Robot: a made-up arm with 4 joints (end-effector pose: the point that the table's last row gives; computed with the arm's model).
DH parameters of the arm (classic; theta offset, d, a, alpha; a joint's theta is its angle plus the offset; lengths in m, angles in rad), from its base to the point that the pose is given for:
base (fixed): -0.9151 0 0.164 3.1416
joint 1: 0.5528 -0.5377 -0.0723 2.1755
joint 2: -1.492 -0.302 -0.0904 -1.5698
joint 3: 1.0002 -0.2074 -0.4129 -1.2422
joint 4: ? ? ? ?
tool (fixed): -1.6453 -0.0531 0 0
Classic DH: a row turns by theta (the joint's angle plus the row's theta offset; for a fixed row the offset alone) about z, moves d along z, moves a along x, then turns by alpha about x.
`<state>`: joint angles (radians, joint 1 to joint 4).
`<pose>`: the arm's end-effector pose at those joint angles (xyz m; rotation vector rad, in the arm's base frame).
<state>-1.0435 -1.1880 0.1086 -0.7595</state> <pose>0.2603 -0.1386 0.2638 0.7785 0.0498 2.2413</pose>
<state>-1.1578 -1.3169 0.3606 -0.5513</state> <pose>0.2466 -0.0899 0.3046 0.4479 -0.2646 2.5589</pose>
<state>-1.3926 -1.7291 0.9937 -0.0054</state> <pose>0.1629 0.0091 0.3662 0.3641 1.0175 -2.6569</pose>
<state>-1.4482 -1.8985 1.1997 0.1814</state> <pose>0.1289 0.0311 0.3627 0.5189 1.0446 -2.2913</pose>
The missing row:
joint 4: 0.1512 0.145 0.1341 1.3145
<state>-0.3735 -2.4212 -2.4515 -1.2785</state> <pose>-0.3388 -0.3592 0.1638 1.1927 -1.4360 -0.7981</pose>
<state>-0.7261 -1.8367 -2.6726 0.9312</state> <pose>-0.2541 -0.3183 -0.1083 -0.4544 0.0679 -0.7046</pose>
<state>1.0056 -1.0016 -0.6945 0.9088</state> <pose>-0.0071 -0.2494 -0.1118 -0.8417 -0.5579 -0.5189</pose>
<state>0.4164 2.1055 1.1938 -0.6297</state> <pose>0.0173 -0.0925 0.6451 -0.8870 1.9945 -0.4552</pose>
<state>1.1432 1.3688 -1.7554 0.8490</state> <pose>0.0480 0.6708 0.3634 1.5556 -0.6676 0.2143</pose>
